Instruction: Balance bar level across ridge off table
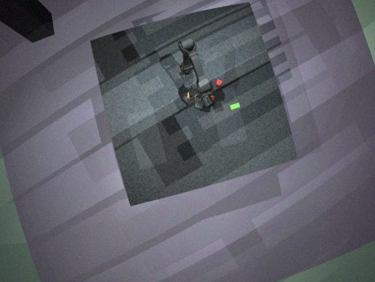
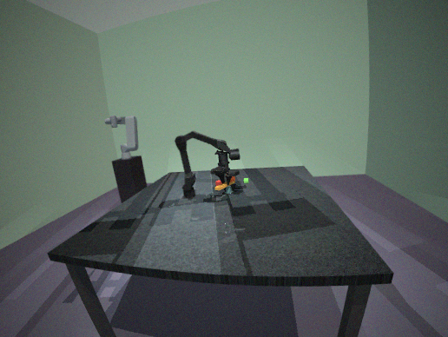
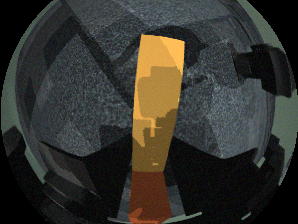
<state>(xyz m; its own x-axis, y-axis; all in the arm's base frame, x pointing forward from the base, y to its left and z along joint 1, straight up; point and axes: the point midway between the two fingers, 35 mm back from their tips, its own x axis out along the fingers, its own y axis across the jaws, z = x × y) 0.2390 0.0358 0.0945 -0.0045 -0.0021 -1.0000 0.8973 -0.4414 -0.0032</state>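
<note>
Now: gripper tip 1 cm short of the ridge, 3 cm to the right of it and 2 cm above it. From my gripper tip the other things lie so: green block 11 cm ahead, 23 cm to the left, 5 cm below; then red cube 8 cm behind, 17 cm to the left, 4 cm below.
</note>
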